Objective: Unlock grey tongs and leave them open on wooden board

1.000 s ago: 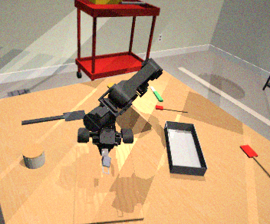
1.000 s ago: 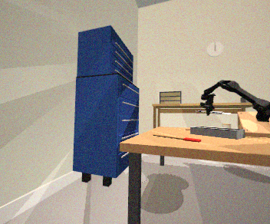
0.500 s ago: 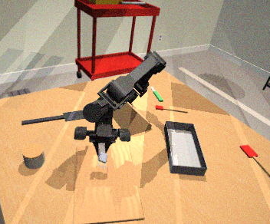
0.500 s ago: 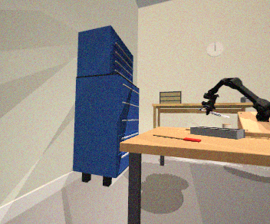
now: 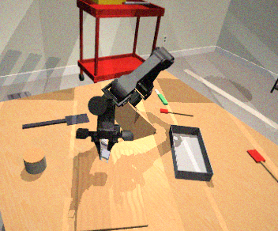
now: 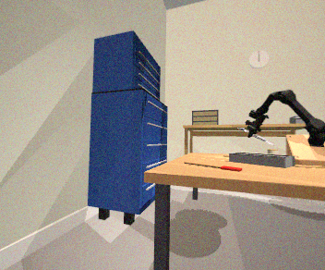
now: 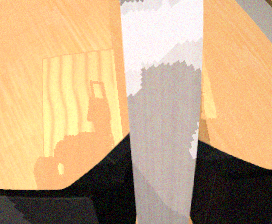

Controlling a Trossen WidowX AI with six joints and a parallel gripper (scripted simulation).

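My gripper tip is 16 cm above the wooden board, 4 cm to the right of it and 1 cm past it. Round my gripper tip: roasting tin (44 cm to the left, 14 cm below, 3 cm behind); red spatula (76 cm to the left, 18 cm ahead, 16 cm below); dark spatula (46 cm behind, 17 cm below, 4 cm to the right).
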